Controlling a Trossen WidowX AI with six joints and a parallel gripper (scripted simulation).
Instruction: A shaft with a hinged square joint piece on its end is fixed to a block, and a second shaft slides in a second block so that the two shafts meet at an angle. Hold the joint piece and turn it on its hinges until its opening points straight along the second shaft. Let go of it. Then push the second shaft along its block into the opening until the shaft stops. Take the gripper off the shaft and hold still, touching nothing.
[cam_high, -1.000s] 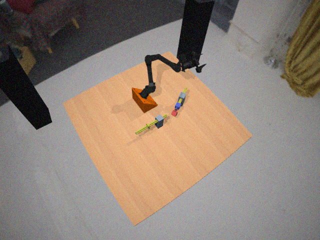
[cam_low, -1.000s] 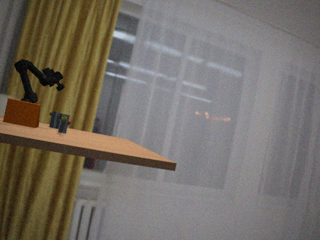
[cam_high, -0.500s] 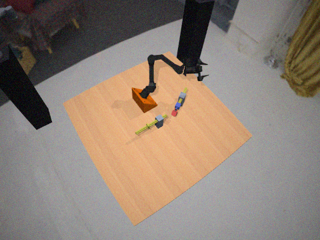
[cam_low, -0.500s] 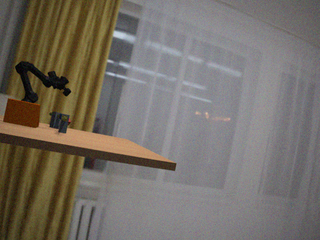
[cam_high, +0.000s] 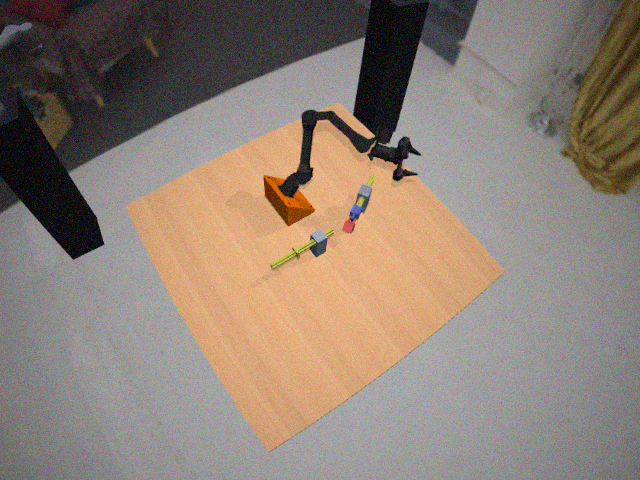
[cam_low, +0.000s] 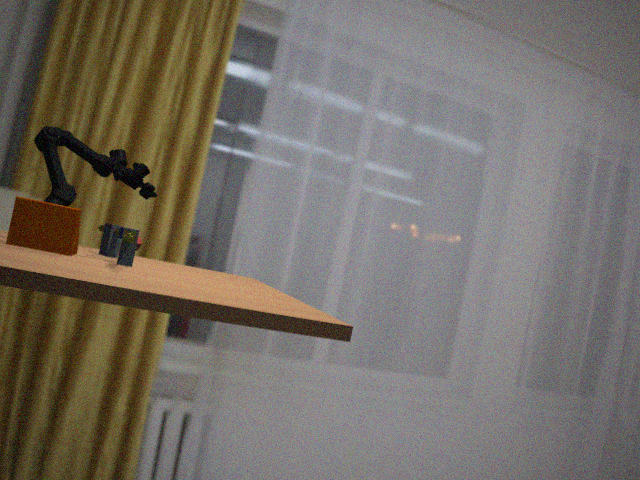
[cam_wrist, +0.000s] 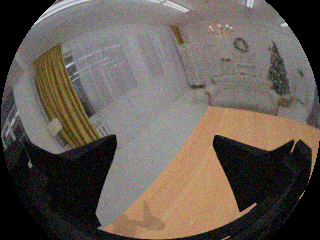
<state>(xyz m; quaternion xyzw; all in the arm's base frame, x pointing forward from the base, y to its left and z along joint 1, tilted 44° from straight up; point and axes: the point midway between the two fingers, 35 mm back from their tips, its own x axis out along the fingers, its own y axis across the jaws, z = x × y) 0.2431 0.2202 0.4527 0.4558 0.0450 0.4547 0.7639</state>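
Right now my gripper tip is 1 cm short of the red square joint piece, 33 cm to the left of it and 22 cm above it.
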